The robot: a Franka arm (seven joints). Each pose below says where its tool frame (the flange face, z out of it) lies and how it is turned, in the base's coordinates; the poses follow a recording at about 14 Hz.
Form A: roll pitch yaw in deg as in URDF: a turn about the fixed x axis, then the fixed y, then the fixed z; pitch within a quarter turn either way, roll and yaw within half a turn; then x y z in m.
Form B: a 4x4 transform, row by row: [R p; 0 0 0 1], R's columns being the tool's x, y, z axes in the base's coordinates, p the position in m. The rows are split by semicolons. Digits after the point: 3 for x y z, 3 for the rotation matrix.
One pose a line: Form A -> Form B
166.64 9.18 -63.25 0.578 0.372 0.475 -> 0.444 -0.852 -0.276 0.578; -0.882 -0.471 0.035 0.372; -0.160 0.228 -0.960 0.475; 0 0 0 1
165.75 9.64 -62.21 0.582 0.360 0.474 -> 0.460 -0.838 -0.293 0.582; -0.872 -0.488 0.029 0.360; -0.167 0.243 -0.956 0.474; 0 0 0 1
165.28 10.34 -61.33 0.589 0.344 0.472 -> 0.472 -0.827 -0.306 0.589; -0.863 -0.504 0.030 0.344; -0.179 0.250 -0.951 0.472; 0 0 0 1
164.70 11.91 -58.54 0.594 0.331 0.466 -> 0.511 -0.794 -0.329 0.594; -0.835 -0.550 0.032 0.331; -0.206 0.258 -0.944 0.466; 0 0 0 1
